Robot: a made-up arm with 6 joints.
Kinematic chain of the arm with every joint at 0, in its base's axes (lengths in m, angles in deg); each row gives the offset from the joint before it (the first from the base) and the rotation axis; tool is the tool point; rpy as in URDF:
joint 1: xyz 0 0 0.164 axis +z
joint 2: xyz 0 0 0 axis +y
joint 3: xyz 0.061 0 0.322 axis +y
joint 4: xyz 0.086 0 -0.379 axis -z
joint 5: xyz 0 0 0 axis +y
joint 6: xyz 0.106 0 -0.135 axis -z
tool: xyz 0 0 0 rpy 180 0 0
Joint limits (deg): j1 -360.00..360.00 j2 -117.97..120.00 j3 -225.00..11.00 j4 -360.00..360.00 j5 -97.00..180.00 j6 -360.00..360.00
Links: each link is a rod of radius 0.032 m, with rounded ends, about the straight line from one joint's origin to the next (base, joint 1, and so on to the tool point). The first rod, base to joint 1, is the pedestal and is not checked.
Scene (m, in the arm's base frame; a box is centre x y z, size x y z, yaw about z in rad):
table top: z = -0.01
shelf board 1: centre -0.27 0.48 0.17 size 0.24 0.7 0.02 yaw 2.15
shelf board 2: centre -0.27 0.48 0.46 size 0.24 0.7 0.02 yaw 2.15
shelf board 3: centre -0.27 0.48 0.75 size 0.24 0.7 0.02 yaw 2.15
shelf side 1: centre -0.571 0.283 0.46 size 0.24 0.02 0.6 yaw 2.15
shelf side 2: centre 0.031 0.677 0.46 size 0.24 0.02 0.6 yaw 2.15
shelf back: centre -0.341 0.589 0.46 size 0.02 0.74 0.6 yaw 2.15
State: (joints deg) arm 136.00 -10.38 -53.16 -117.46 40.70 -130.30
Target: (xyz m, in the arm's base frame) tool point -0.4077 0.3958 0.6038
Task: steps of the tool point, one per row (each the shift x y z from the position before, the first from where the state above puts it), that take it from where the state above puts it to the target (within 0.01 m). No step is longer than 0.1 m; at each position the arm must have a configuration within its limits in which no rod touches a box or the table.
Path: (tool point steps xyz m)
1: 0.0407 -0.0641 0.0188
2: 0.0408 -0.0615 -0.0005
3: 0.0372 -0.0558 -0.0182
4: -0.0120 0.0027 0.0930
5: -0.0010 -0.0070 0.0932
6: 0.0107 -0.0153 0.0909
7: -0.0488 0.0667 0.0197
8: -0.0495 0.0745 0.0004
9: -0.0459 0.0793 -0.0201

